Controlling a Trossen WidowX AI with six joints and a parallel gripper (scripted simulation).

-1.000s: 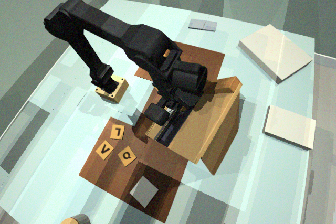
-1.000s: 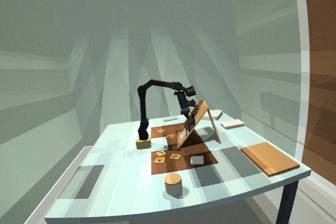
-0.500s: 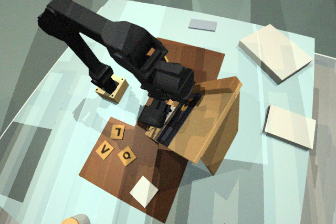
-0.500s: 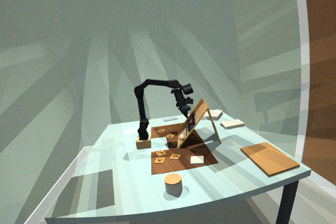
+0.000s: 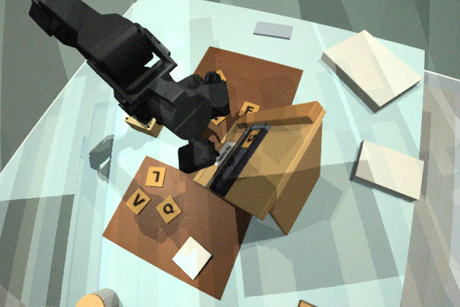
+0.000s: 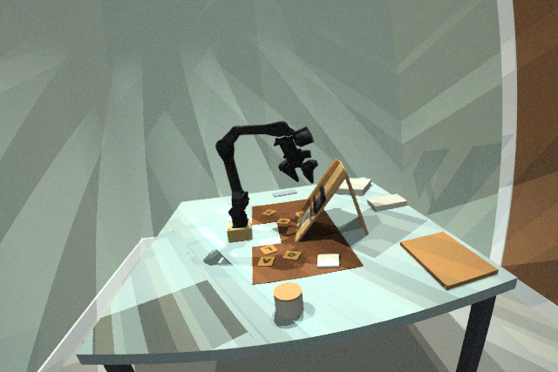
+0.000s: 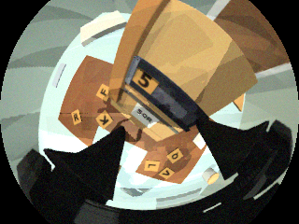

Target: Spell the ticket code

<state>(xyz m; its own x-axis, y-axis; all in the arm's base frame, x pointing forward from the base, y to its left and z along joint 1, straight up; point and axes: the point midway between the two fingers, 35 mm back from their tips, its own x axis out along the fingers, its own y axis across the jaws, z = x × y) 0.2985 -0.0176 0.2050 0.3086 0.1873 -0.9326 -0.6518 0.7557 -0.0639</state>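
The q tile lies 230 mm below my gripper tip, 200 mm to the right of it and 80 mm behind it. From my gripper tip the other things lie so: white ticket: 170 mm below, 20 mm to the left, 10 mm behind; then s tile: 80 mm below, 60 mm to the left, 60 mm ahead; then brown mat: 230 mm below, 110 mm behind, 40 mm to the left.
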